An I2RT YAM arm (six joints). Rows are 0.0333 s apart.
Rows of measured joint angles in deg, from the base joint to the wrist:
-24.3 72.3 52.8 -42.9 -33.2 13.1
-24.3 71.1 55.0 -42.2 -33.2 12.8
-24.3 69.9 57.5 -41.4 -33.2 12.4
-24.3 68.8 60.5 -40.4 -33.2 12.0
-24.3 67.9 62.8 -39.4 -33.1 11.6
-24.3 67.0 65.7 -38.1 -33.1 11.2
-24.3 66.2 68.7 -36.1 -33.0 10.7
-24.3 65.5 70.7 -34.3 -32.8 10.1
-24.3 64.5 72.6 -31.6 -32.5 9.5
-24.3 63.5 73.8 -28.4 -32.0 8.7
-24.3 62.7 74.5 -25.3 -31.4 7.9
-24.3 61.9 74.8 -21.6 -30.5 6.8
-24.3 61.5 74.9 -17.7 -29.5 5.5
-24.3 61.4 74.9 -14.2 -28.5 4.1
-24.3 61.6 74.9 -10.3 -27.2 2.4
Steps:
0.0 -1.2 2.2 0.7 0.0 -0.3
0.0 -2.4 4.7 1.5 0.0 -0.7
0.0 -3.5 7.7 2.5 0.0 -1.1
0.0 -4.4 10.0 3.5 0.1 -1.5
0.0 -5.3 12.9 4.8 0.1 -1.9
0.0 -6.1 15.9 6.8 0.2 -2.4
0.0 -6.8 17.9 8.6 0.4 -3.0
0.0 -7.8 19.8 11.3 0.7 -3.6
0.0 -8.8 21.0 14.5 1.2 -4.4
0.0 -9.6 21.7 17.6 1.8 -5.2
0.0 -10.4 22.0 21.3 2.7 -6.3
0.0 -10.8 22.1 25.2 3.7 -7.6
0.0 -10.9 22.1 28.7 4.7 -9.0
0.0 -10.7 22.1 32.6 6.0 -10.7

